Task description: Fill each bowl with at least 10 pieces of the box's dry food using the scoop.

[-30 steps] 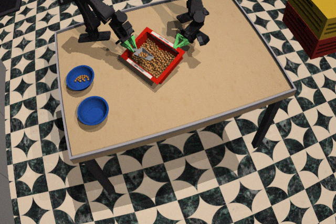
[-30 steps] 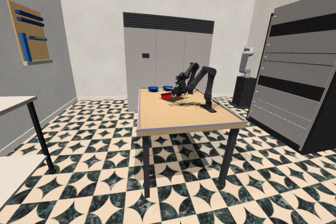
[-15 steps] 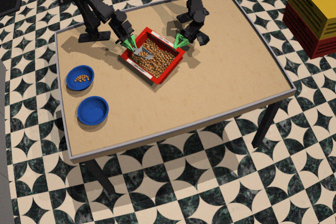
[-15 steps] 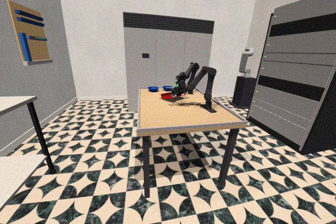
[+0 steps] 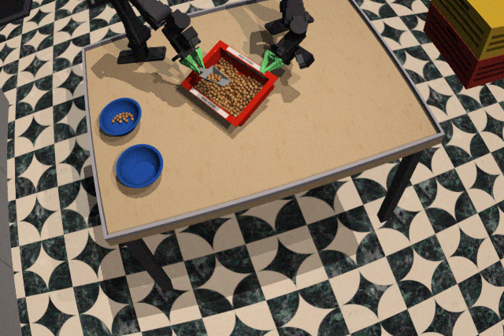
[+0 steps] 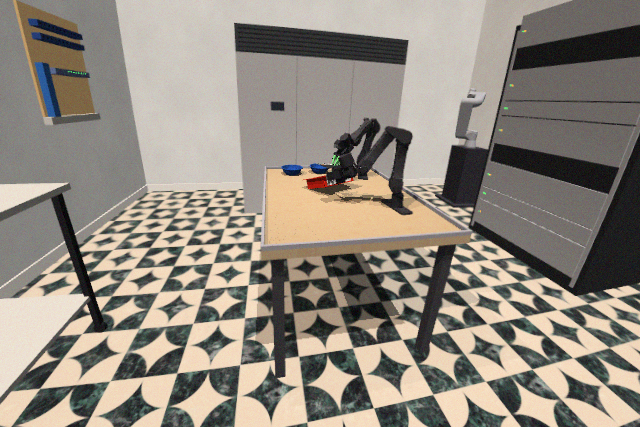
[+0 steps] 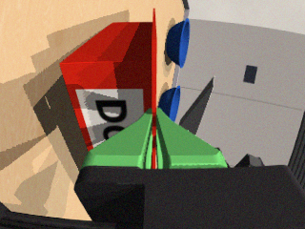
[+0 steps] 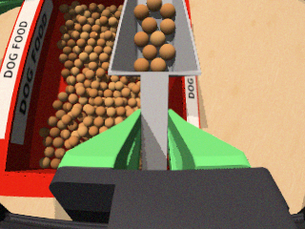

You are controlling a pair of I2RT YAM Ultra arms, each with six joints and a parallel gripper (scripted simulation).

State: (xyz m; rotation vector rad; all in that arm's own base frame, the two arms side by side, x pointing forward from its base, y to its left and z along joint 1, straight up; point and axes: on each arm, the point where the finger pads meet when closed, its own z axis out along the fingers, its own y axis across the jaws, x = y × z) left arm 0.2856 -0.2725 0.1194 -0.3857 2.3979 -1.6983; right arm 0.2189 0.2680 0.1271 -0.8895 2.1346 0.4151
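Now: right hand 4 cm short of the grey metal scoop, 2 cm to the right of it and 1 cm below it.
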